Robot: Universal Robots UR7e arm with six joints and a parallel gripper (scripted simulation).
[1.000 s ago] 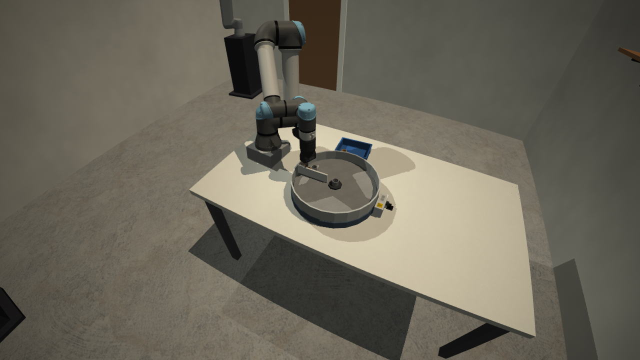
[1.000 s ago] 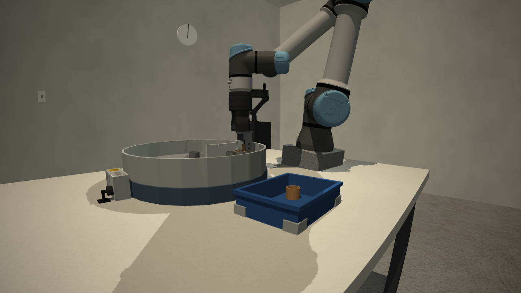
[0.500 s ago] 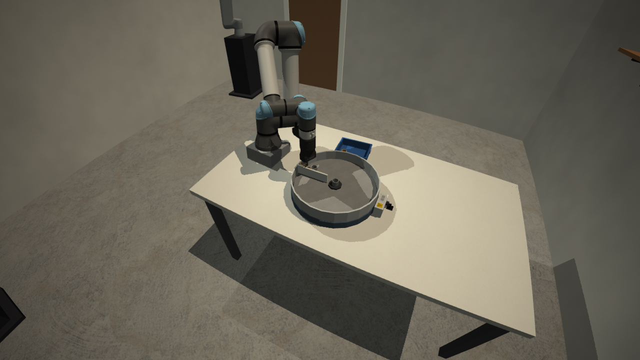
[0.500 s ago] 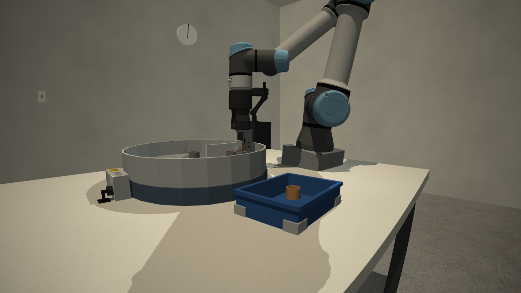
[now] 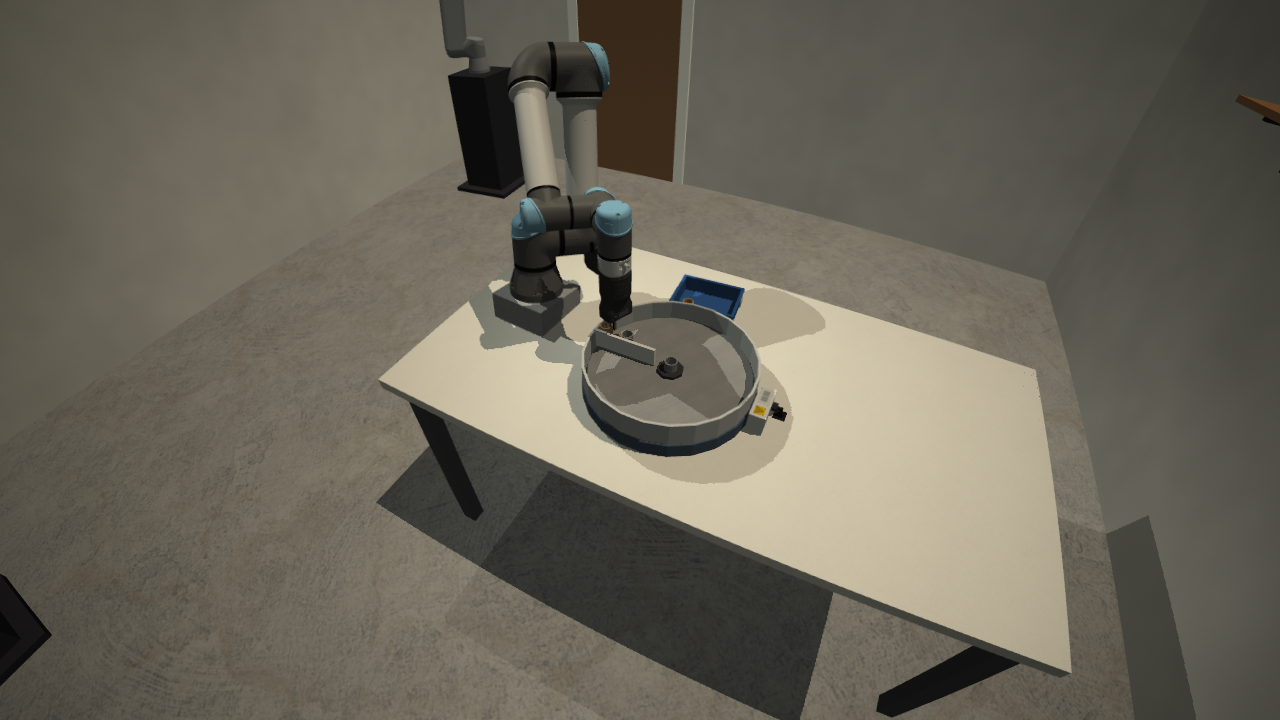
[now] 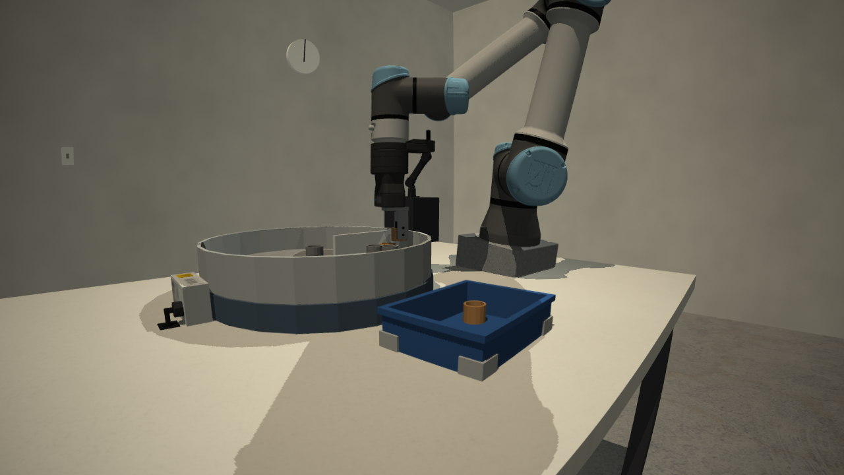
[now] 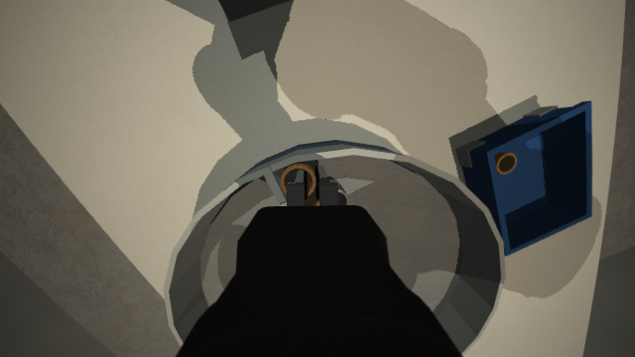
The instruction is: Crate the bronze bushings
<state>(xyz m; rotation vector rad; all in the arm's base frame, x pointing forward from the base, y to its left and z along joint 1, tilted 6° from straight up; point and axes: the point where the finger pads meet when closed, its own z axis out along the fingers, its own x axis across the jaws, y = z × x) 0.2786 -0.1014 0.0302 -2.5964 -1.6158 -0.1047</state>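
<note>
Now: the blue crate 290 mm to the left of my hand, 170 mm ahead of it and 80 mm below it. Also, from my hand: turning table 200 mm ahead, 50 mm to the right, 50 mm below.
</note>
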